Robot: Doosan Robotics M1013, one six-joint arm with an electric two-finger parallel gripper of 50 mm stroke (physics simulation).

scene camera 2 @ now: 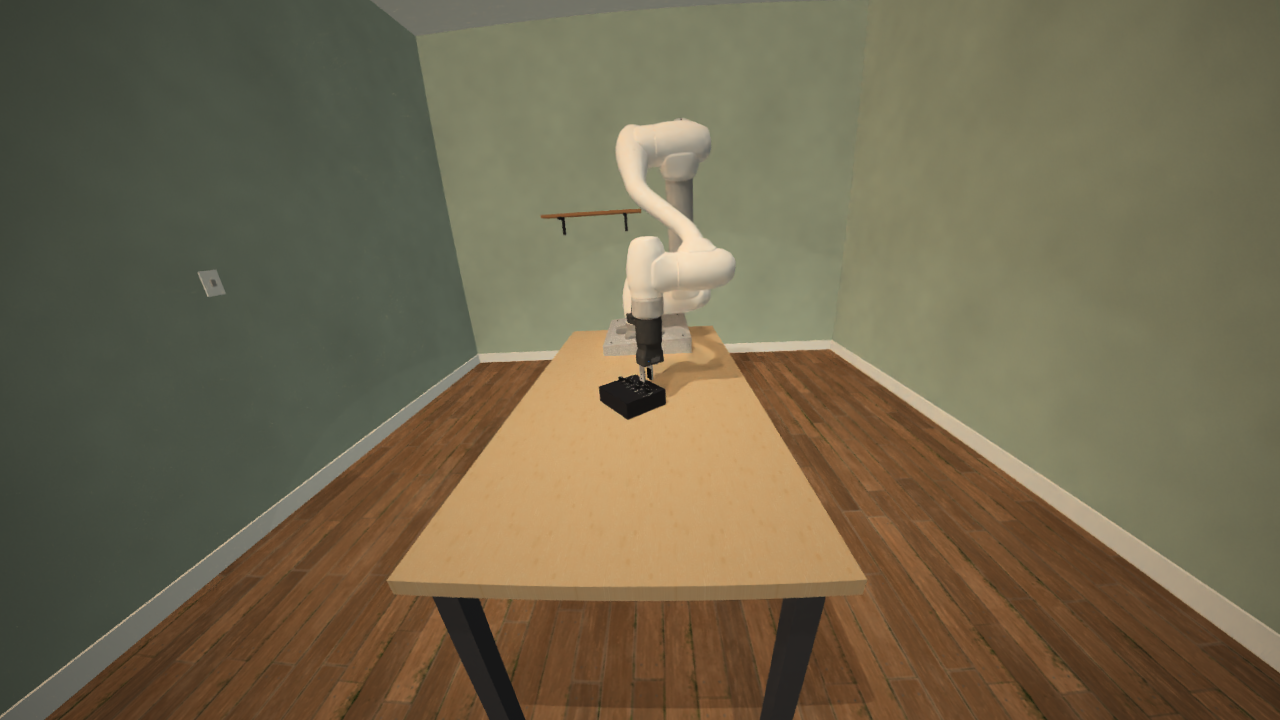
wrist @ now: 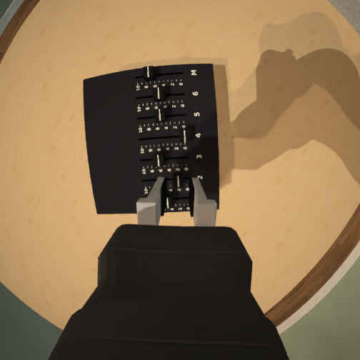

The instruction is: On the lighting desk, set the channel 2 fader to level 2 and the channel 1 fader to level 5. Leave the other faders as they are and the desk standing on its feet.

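Places are measured from the arm's base along level axes (x back, y right, z up), in metres.
Where they show: gripper, fingertip midpoint: (scene camera 2: 646, 379).
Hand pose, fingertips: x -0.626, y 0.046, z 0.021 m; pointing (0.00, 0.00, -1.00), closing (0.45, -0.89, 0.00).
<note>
After its pixels a point has its place.
The black lighting desk (scene camera 2: 631, 400) {x -0.690, y 0.098, z -0.013 m} (wrist: 115, 145) lies flat on the table. In the wrist view the channel 2 fader (wrist: 178, 180) stands at about the 2 mark. The channel 1 fader (wrist: 168, 202) stands a little above the 4 mark, near level 5, partly beside the left finger. My gripper (scene camera 2: 646, 374) {x -0.626, y 0.046, z 0.021 m} (wrist: 177, 189) is partly open over the desk's channel 1 and 2 end. Its fingers stand apart on either side of the channel 2 cap in the picture, gripping nothing. The channel 1 label is hidden.
Channel 3 fader (wrist: 158, 160), channel 5 fader (wrist: 159, 115) and channel 6 fader (wrist: 158, 93) stand mid-scale. Channel 4 fader (wrist: 184, 136) is at 0. The master fader (wrist: 148, 72) is near 8. The wooden table (scene camera 2: 626, 501) {x -1.036, y 0.132, z -0.068 m} carries the desk and the arm's base (scene camera 2: 617, 342) {x -0.109, y 0.128, z -0.014 m}.
</note>
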